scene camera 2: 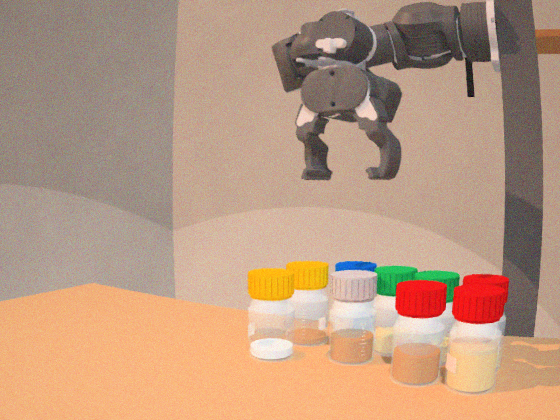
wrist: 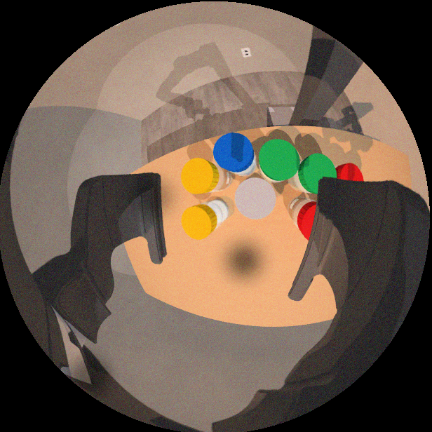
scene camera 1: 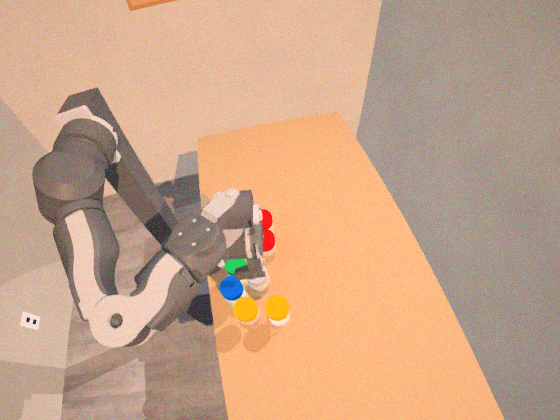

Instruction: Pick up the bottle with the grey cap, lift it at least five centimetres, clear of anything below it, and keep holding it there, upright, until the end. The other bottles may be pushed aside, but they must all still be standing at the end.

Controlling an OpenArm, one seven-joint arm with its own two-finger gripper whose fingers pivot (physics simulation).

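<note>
The bottle with the grey cap (scene camera 1: 258, 284) (scene camera 2: 353, 315) (wrist: 255, 198) stands upright on the table, among the other bottles; its cap looks pinkish grey. My gripper (scene camera 1: 257, 241) (scene camera 2: 345, 175) (wrist: 225, 228) is open about halfway and empty, pointing down. Its fingertips are well above the caps in the scene camera 2 view. In the wrist view the grey cap shows between the two fingers, above the line of their tips. In the scene camera 1 view the gripper partly covers the grey-capped bottle and hides part of the group.
Two yellow-capped bottles (scene camera 2: 271, 315) (scene camera 2: 307, 300), a blue-capped one (wrist: 233, 152) and two green-capped ones (wrist: 279, 160) (wrist: 317, 173) stand close around it. Three red-capped bottles (scene camera 2: 417, 335) (scene camera 2: 472, 345) (scene camera 2: 486, 282) stand at the right in scene camera 2. The table (scene camera 1: 350, 300) has its edge beside the blue-capped bottle.
</note>
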